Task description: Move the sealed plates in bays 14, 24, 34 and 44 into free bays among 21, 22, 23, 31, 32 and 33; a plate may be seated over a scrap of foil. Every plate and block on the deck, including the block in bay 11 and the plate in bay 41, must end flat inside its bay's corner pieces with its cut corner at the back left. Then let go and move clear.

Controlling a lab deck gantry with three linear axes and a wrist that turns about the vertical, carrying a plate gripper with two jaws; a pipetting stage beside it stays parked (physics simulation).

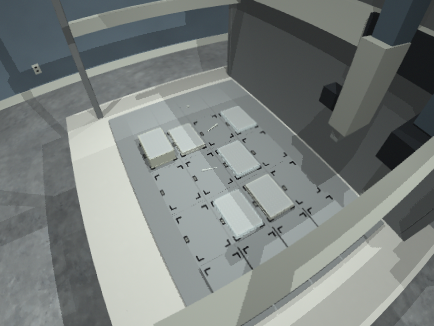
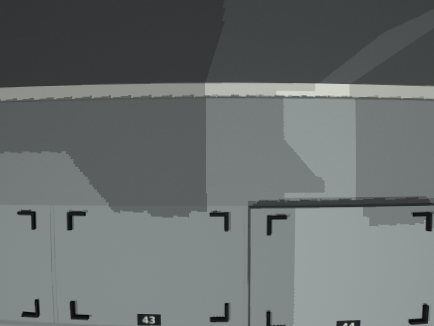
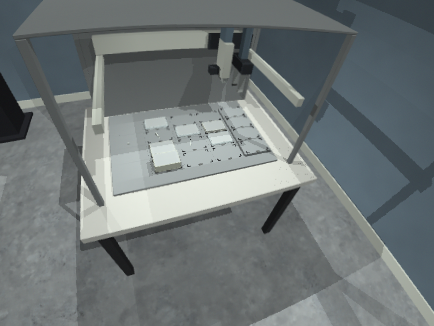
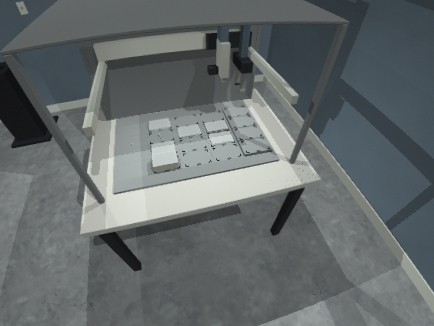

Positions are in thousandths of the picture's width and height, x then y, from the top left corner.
Labels:
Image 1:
my gripper: 865, 584
cream-rimmed plate: 623, 609

